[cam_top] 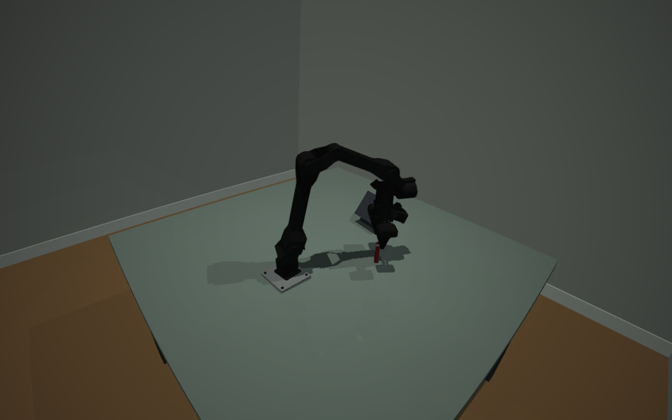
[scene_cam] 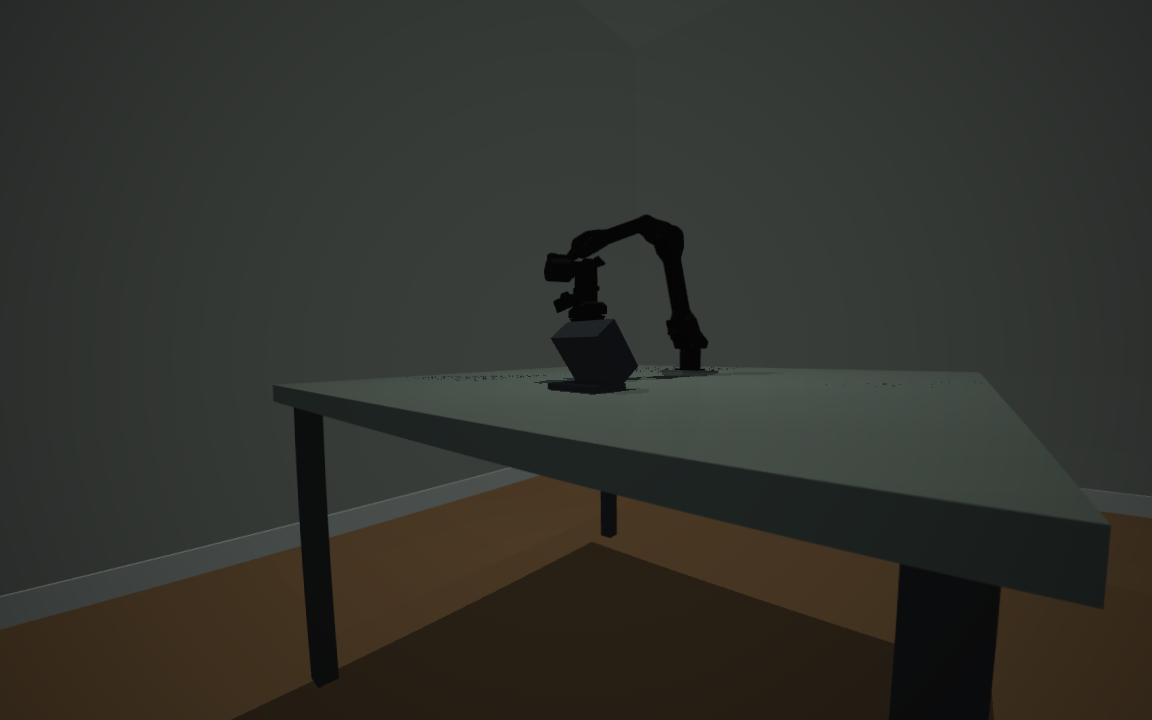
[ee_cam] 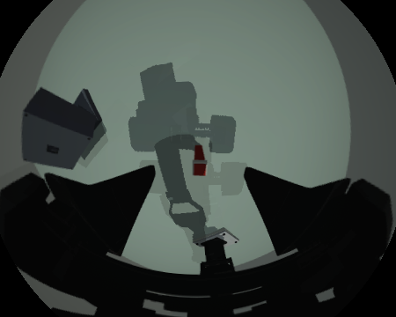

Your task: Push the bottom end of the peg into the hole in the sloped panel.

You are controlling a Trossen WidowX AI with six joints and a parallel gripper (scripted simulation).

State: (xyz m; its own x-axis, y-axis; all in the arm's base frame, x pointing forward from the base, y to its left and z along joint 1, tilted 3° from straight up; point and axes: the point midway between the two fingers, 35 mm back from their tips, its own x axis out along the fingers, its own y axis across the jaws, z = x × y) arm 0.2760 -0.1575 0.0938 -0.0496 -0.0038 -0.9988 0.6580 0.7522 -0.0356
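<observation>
Right now my gripper tip is 3 cm above the red peg. Round my gripper tip: sloped panel 20 cm ahead, 17 cm to the left, 1 cm below.
</observation>
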